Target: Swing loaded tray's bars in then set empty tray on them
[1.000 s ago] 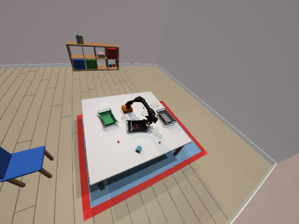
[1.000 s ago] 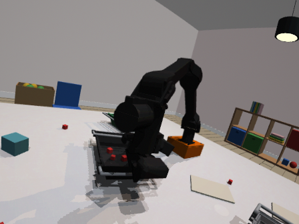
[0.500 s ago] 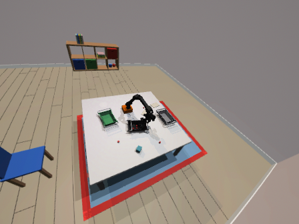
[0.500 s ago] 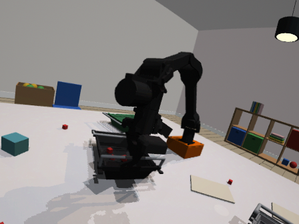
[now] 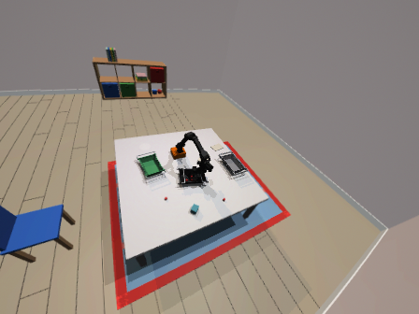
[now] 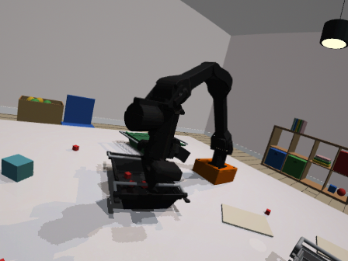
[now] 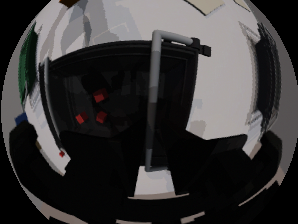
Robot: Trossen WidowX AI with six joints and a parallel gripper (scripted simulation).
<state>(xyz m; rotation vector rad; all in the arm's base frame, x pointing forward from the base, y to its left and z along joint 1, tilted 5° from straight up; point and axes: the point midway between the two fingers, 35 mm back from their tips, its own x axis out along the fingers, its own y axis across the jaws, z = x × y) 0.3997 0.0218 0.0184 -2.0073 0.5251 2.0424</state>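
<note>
Right now my gripper tip is 37 cm to the left of the green tray, 34 cm past it and 1 cm above it. The rest, counted from my gripper tip: teal cube 27 cm ahead, 24 cm to the right, 3 cm below.
</note>
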